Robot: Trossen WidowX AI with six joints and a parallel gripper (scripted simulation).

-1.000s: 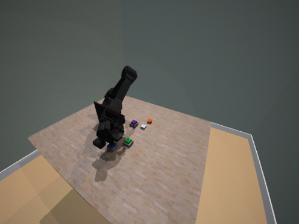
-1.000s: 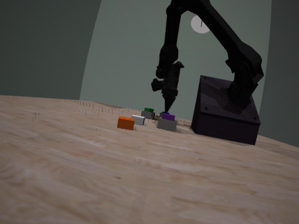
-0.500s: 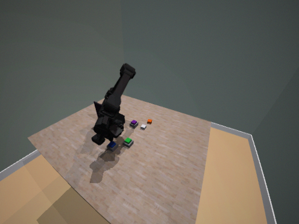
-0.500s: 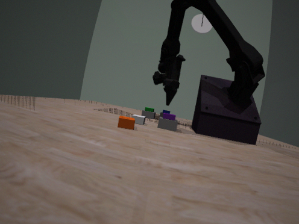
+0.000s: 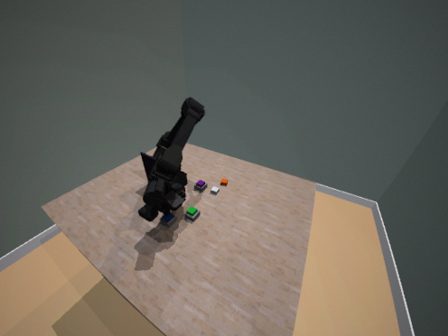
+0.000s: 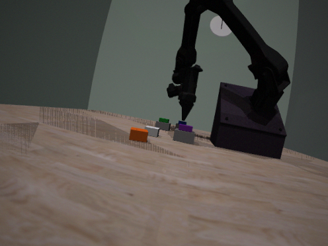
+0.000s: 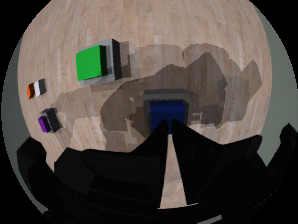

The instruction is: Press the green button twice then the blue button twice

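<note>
Now: gripper tip 70 mm to the right of the green button, 70 mm short of it and 10 mm above it. Round my gripper tip: blue button (10 mm below); purple button (240 mm to the left, 20 mm ahead, 10 mm below); white block (250 mm to the left, 100 mm ahead, 30 mm below).
</note>
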